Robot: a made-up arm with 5 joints.
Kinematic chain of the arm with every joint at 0, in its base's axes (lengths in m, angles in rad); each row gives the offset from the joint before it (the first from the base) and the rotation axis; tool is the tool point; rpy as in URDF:
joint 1: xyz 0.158 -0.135 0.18 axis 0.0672 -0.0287 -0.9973
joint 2: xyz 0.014 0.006 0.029 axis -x
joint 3: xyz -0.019 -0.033 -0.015 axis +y
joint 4: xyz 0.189 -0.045 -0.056 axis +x
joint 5: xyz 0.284 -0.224 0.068 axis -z
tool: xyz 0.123 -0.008 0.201 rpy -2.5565 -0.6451 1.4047
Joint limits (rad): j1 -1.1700..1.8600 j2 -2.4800..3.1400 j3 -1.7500..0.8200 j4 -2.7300..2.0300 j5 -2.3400..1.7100
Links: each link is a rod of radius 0.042 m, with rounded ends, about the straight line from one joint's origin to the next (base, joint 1, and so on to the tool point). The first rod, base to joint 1, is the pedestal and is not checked.
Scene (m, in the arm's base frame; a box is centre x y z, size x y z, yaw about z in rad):
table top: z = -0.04
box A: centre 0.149 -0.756 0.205 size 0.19 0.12 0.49 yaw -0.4
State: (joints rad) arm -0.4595 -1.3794 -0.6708 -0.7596 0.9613
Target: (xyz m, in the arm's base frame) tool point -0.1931 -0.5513 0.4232
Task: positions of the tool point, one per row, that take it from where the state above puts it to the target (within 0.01 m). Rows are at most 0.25 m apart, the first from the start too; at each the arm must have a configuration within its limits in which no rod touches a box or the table.
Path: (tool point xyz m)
1: 0.4961 -0.6328 0.3766
2: 0.3869 -0.6040 0.5269
3: 0.2866 -0.5268 0.6457
4: 0.2079 -0.4191 0.7278
5: 0.1582 -0.3011 0.7750
6: 0.0526 -0.4318 0.6993
7: -0.0718 -0.5194 0.5796
8: -0.1931 -0.5513 0.4232

